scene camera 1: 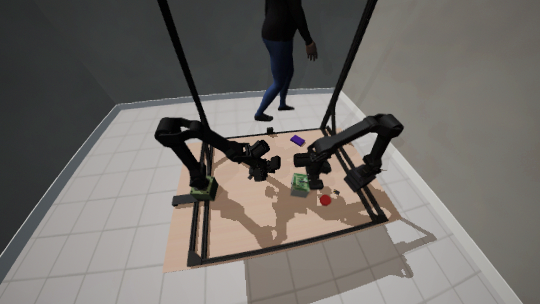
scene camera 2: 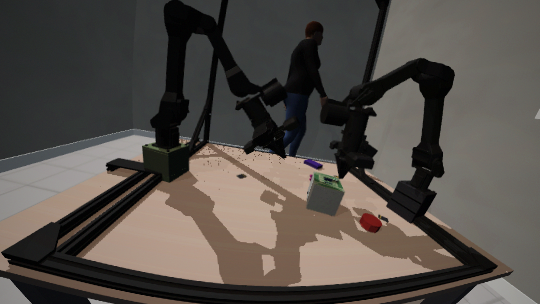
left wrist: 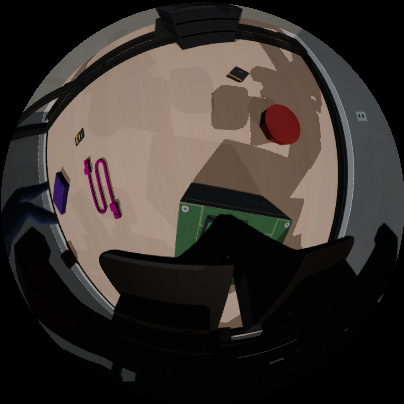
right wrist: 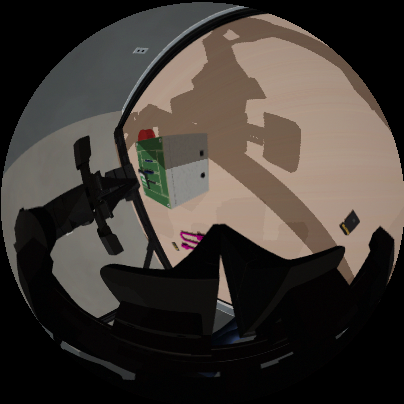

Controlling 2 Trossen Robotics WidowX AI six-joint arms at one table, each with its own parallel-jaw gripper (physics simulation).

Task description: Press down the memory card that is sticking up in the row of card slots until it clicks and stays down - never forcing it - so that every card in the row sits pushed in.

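Places are measured from the left arm's base along level axes (x ahead, y left, z up), in millimetres.
Pixels of known places: left gripper, between the fingertips: (scene camera 1: pixel 309 179) (scene camera 2: pixel 340 178) (left wrist: pixel 223 220) (right wrist: pixel 135 179); right gripper, between the fingertips: (scene camera 1: pixel 274 172) (scene camera 2: pixel 284 158) (right wrist: pixel 218 229); left arm's base, origin of its link: (scene camera 1: pixel 364 173) (scene camera 2: pixel 417 186); right arm's base, origin of its link: (scene camera 1: pixel 202 184) (scene camera 2: pixel 167 145).
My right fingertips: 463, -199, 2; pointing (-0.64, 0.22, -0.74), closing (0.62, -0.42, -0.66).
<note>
Ahead of a thing's pixels: the offset from my right fingertips to its middle, as dx, dy, dz. "*": to the spot under its first point.
A grey box with a green top (scene camera 1: pixel 300 185) (scene camera 2: pixel 325 197) (left wrist: pixel 187 235) (right wrist: pixel 189 172) stands on the table. Dark card slots @[* -112, +90, -26] (right wrist: pixel 148 171) run in a row on its green face; which card stands higher is too small to tell. My left gripper (scene camera 1: pixel 316 186) (scene camera 2: pixel 342 175) (left wrist: pixel 223 220) is shut and empty, tips down, close to the box top, near its right rear side in scene camera 2. In the left wrist view its fingers hide much of the slot row. Contact cannot be told. My right gripper (scene camera 2: pixel 283 154) (right wrist: pixel 218 229) is shut and empty, raised above the table, left of the box in scene camera 2.
A red disc @[-214, +216, -104] (scene camera 1: pixel 325 200) (scene camera 2: pixel 370 223) (left wrist: pixel 281 124) and a loose card @[-314, +202, -115] (scene camera 2: pixel 383 218) (left wrist: pixel 237 74) lie right of the box. Another card @[+112, -86, -115] (scene camera 2: pixel 241 176) (right wrist: pixel 350 222) lies left. A magenta cable @[* -190, -63, -110] (left wrist: pixel 115 210), a small card @[-366, -98, -116] (left wrist: pixel 80 136) and a purple block @[-305, -238, -108] (scene camera 1: pixel 297 140) (left wrist: pixel 61 192) lie behind.
</note>
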